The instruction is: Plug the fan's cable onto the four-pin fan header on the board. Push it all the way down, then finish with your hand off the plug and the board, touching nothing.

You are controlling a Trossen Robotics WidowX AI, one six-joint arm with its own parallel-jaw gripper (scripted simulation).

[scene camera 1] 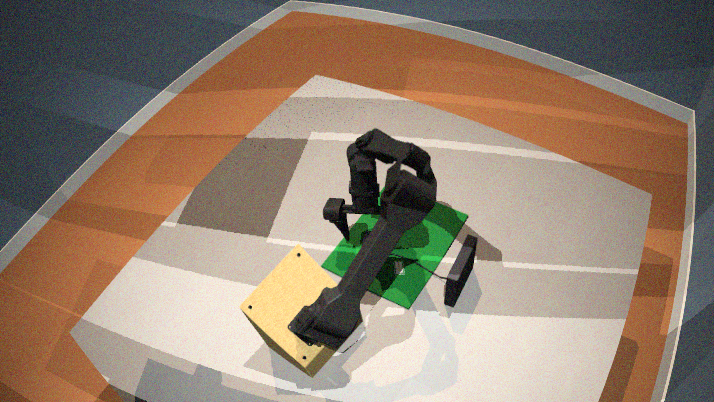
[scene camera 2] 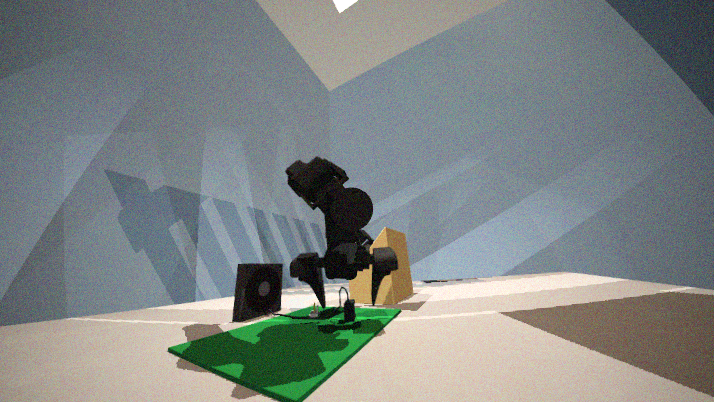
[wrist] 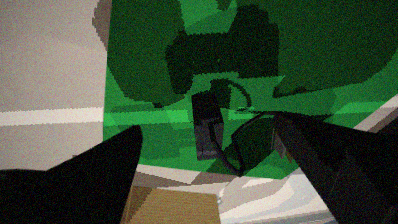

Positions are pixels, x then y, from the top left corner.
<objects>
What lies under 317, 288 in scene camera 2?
The gripper.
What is the gripper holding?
Nothing.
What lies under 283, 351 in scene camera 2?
A green board.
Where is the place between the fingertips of the gripper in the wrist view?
209, 125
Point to a green board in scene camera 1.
426, 244
</objects>
